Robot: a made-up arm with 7 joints. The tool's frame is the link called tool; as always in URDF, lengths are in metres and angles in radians. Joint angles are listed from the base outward. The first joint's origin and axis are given. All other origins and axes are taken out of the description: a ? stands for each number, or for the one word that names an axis. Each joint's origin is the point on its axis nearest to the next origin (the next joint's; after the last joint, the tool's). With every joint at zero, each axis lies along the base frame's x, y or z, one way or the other. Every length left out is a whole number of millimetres.
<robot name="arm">
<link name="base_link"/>
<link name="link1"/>
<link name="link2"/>
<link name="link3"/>
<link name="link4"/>
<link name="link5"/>
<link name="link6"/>
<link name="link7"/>
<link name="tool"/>
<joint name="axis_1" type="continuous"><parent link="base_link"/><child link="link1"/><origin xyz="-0.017 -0.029 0.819"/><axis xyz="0 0 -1"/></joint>
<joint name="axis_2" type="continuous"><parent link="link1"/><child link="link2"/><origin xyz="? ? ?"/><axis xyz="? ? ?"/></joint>
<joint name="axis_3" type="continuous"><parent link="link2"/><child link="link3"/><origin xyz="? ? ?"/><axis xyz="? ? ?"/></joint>
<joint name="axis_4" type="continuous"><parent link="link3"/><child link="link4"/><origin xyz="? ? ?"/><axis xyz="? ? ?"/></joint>
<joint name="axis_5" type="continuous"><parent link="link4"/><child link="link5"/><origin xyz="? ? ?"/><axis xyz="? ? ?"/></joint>
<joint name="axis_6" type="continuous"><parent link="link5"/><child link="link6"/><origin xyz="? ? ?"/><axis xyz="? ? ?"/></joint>
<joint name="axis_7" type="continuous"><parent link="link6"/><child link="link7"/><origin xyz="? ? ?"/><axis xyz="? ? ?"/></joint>
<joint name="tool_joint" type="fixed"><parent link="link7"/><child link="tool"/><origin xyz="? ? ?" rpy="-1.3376 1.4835 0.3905"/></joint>
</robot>
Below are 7 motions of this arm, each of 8 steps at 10 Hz.
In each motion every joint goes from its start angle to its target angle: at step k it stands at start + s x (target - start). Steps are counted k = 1, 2, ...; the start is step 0. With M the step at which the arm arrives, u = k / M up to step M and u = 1 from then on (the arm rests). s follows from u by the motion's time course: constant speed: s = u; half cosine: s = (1 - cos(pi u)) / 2; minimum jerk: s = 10 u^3 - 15 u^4 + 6 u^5.
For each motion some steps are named. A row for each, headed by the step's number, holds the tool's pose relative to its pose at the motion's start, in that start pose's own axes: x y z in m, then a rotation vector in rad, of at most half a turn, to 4 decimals.
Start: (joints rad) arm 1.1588 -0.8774 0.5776 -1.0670 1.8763 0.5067 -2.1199
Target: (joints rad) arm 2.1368 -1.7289 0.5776 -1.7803 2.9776 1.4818 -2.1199
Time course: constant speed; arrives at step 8
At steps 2, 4, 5, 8:
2: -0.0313 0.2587 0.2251 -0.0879 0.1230 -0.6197
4: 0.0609 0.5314 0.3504 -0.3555 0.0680 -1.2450
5: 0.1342 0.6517 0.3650 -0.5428 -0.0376 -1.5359
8: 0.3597 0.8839 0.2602 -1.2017 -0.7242 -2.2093

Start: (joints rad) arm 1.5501 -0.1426 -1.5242 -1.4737 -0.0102 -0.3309 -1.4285
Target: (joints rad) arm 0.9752 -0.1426 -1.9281 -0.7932 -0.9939 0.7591 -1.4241
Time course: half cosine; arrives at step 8
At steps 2, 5, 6, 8:
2: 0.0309 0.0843 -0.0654 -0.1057 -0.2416 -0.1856
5: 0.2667 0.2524 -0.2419 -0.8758 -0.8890 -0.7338
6: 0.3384 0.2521 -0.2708 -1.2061 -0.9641 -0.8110
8: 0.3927 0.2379 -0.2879 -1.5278 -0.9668 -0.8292

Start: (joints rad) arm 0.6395 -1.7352 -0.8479 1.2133 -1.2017 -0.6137 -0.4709
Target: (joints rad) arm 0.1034 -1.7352 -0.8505 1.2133 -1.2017 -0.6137 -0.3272
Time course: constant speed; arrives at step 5
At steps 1, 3, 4, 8:
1: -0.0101 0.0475 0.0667 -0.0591 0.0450 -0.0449
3: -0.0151 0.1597 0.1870 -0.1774 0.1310 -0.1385
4: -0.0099 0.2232 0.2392 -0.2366 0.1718 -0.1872
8: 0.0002 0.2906 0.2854 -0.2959 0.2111 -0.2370

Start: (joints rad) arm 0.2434 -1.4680 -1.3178 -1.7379 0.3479 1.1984 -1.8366
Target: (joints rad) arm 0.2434 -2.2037 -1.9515 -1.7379 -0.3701 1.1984 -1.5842
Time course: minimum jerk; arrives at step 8
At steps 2, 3, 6, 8:
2: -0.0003 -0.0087 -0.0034 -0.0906 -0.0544 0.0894
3: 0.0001 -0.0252 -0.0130 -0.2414 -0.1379 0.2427
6: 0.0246 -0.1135 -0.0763 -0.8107 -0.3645 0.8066
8: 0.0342 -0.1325 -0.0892 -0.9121 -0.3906 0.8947

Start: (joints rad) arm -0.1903 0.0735 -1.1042 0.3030 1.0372 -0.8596 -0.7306
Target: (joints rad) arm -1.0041 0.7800 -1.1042 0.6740 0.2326 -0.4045 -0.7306
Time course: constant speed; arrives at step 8
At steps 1, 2, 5, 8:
1: 0.0756 -0.0710 -0.0387 -0.1763 -0.2020 -0.0017
2: 0.1540 -0.1543 -0.0519 -0.3620 -0.3975 0.0088
5: 0.3724 -0.4280 0.0782 -0.9662 -0.9368 0.1232
8: 0.5151 -0.6142 0.4362 -1.6147 -1.3872 0.3872

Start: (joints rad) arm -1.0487 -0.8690 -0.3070 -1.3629 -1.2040 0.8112 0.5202
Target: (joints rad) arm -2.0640 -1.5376 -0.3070 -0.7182 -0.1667 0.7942 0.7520
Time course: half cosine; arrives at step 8
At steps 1, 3, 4, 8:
1: 0.0079 0.0279 -0.0150 0.0481 -0.0455 -0.0144
3: 0.1007 0.2346 -0.0931 0.3733 -0.3877 -0.0905
4: 0.2009 0.3808 -0.1111 0.5831 -0.6494 -0.1145
8: 0.5399 0.6983 0.0152 1.0222 -1.4073 -0.0437

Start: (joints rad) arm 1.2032 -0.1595 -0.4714 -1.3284 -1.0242 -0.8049 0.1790
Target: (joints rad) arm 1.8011 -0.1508 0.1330 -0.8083 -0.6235 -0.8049 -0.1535
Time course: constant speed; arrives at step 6
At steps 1, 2, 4, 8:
1: 0.0817 -0.0858 0.0214 -0.0035 0.0969 0.2154
2: 0.1783 -0.1521 0.0384 -0.0068 0.2030 0.4304
4: 0.3945 -0.2199 0.0503 -0.0119 0.4413 0.8572
8: 0.6035 -0.2048 0.0246 -0.0113 0.7138 1.2745

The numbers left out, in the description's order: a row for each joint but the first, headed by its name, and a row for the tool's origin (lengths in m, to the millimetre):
axis_2: xyz 0.021 -0.007 0, axis 0 1 0
axis_3: xyz 0 0 0.465, axis 0 0 -1
axis_4: xyz 0.025 -0.051 0, axis 0 1 0
axis_5: xyz 0 0 0.472, axis 0 0 -1
axis_6: xyz -0.023 -0.043 0, axis 0 1 0
axis_7: xyz 0.013 0 0.109, axis 0 0 -1
tool: xyz 0.011 -0.014 0

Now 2 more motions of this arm.
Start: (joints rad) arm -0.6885 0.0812 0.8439 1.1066 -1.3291 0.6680 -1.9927
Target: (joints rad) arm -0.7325 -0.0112 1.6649 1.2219 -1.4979 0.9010 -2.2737
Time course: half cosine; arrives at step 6
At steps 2, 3, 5, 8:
2: 0.0838 -0.0107 0.0711 -0.0954 0.1215 0.0218
3: 0.1799 -0.0175 0.1289 -0.1959 0.2397 0.0623
5: 0.3664 -0.0166 0.1909 -0.3745 0.4321 0.1759
8: 0.3966 -0.0149 0.1958 -0.4019 0.4602 0.1982

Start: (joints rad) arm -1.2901 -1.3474 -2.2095 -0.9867 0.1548 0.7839 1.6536
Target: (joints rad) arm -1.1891 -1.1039 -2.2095 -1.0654 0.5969 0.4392 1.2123
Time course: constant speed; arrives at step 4
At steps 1, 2, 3, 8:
1: 0.0235 -0.0528 -0.0372 0.0028 -0.1328 0.1235
2: 0.0524 -0.0986 -0.0750 0.0198 -0.2718 0.2254
3: 0.0854 -0.1369 -0.1127 0.0517 -0.4128 0.3049
8: 0.1214 -0.1674 -0.1497 0.0990 -0.5514 0.3618

